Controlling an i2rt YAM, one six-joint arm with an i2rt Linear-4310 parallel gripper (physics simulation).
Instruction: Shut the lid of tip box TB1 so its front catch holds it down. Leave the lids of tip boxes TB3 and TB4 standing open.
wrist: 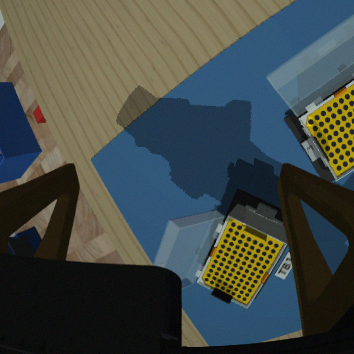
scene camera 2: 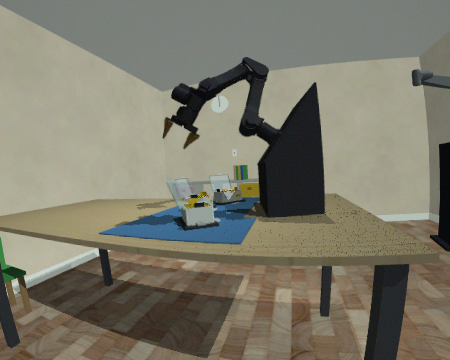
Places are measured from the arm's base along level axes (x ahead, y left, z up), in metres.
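Pixels of known places: gripper, between the fingertips: (wrist: 177, 174) (scene camera 2: 173, 143); arm's base, origin of its link: (scene camera 2: 276, 138).
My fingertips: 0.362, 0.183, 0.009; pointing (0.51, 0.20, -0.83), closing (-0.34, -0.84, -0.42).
For each thing: its middle in the pictures, then the offset to it from my fingertips, as dx, dy, dz. "*": a spot on its surface instead. Level surfaces: height alone.
- second tip box, a spot on its surface: (wrist: 336, 137) * -0.030, -0.088, -0.230
- white box, middle of its body: (wrist: 250, 259) (scene camera 2: 200, 212) -0.162, +0.070, -0.254
- grey box, middle of its body: (scene camera 2: 229, 196) -0.052, -0.336, -0.254
- blue mat, height of its surface: dz -0.287
- wooden table, height of its surface: dz -0.290
In the wrist view, a tip box (wrist: 242, 262) with a yellow rack stands on the blue mat beside a label that seems to read TB1. Its clear lid (wrist: 185, 242) stands open on the left. A second tip box (wrist: 336, 137) shows at the right edge, its clear lid (wrist: 320, 65) open. In the scene view, a white box (scene camera 2: 198, 216) stands in front of a partly hidden one, and a grey box (scene camera 2: 227, 196) stands behind; clear lids stand open there. I cannot match labels to these. My gripper (scene camera 2: 174, 142) (wrist: 177, 174) is open and empty, high above the mat.
The blue mat (scene camera 2: 150, 231) (wrist: 125, 170) lies on the wooden table (scene camera 2: 320, 240) (wrist: 100, 60). The black arm stand (scene camera 2: 295, 175) rises at the mat's right in the scene view. A blue bin (wrist: 17, 130) and a red block (wrist: 39, 114) are on the floor beyond the table edge.
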